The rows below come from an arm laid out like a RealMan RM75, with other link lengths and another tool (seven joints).
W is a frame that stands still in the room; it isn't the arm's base.
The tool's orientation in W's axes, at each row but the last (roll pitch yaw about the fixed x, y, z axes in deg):
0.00 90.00 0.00
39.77 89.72 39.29
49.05 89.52 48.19
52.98 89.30 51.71
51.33 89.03 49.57
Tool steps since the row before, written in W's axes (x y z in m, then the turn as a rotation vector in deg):
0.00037 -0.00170 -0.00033 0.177 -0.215 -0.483
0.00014 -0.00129 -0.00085 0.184 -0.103 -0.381
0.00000 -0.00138 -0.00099 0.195 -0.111 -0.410
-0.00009 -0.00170 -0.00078 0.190 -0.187 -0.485
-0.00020 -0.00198 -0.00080 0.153 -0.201 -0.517
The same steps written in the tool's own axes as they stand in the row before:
0.00033 -0.00170 0.00037 0.483 -0.215 0.177
0.00085 -0.00129 0.00015 0.381 -0.103 0.183
0.00098 -0.00139 0.00002 0.410 -0.111 0.194
0.00076 -0.00171 -0.00006 0.485 -0.187 0.191
0.00077 -0.00200 -0.00015 0.516 -0.203 0.154

